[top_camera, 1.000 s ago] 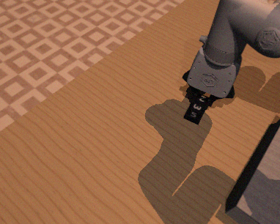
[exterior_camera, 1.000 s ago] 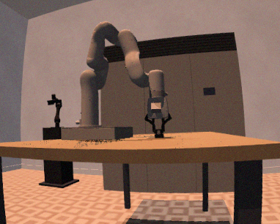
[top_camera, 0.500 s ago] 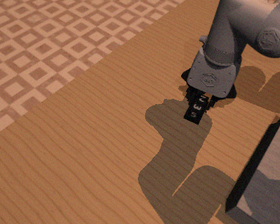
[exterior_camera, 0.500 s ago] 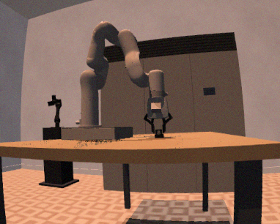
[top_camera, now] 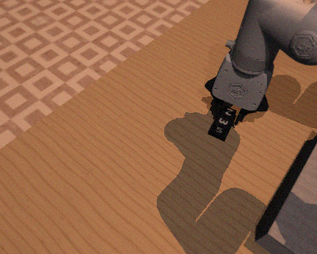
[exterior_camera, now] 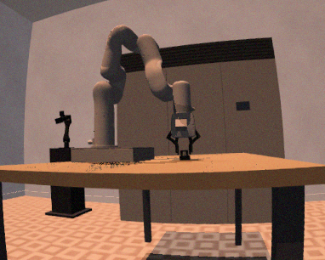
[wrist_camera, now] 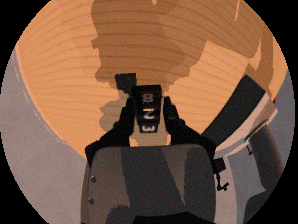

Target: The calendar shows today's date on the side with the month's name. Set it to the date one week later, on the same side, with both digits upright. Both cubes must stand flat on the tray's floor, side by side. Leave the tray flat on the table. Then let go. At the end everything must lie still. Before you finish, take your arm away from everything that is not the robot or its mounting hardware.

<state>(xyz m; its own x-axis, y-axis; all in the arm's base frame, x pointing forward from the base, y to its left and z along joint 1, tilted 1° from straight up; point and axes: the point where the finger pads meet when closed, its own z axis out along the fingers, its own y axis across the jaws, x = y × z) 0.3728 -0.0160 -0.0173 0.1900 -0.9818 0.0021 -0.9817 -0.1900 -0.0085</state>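
My gripper is now 20 mm above the black digit cube. Also, from my hand: black cube 30 mm to the left, 20 mm below.
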